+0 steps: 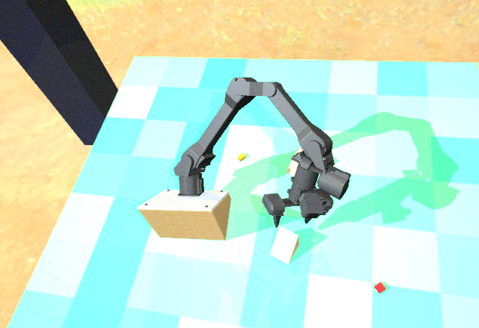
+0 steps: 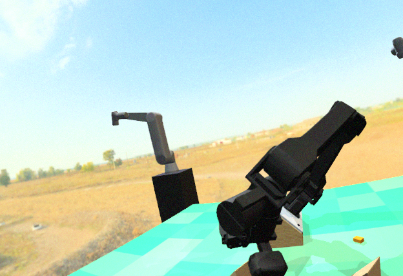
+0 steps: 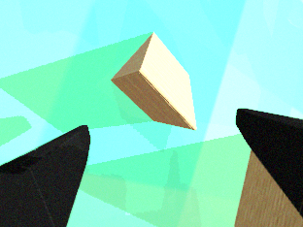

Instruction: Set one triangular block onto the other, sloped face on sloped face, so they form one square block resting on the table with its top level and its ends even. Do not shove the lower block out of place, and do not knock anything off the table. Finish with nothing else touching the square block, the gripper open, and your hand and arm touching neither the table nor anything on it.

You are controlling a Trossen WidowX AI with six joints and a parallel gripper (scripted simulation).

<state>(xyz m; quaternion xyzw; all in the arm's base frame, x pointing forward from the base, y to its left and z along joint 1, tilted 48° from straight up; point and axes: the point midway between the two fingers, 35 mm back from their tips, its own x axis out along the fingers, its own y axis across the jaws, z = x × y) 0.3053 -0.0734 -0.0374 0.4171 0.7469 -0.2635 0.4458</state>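
The triangular block is 6 cm below my gripper tip, 3 cm to the right of it and 1 cm behind it. Also, from my gripper tip: red cube 23 cm ahead, 14 cm to the right, 7 cm below; yellow cube 27 cm to the left, 17 cm behind, 7 cm below.
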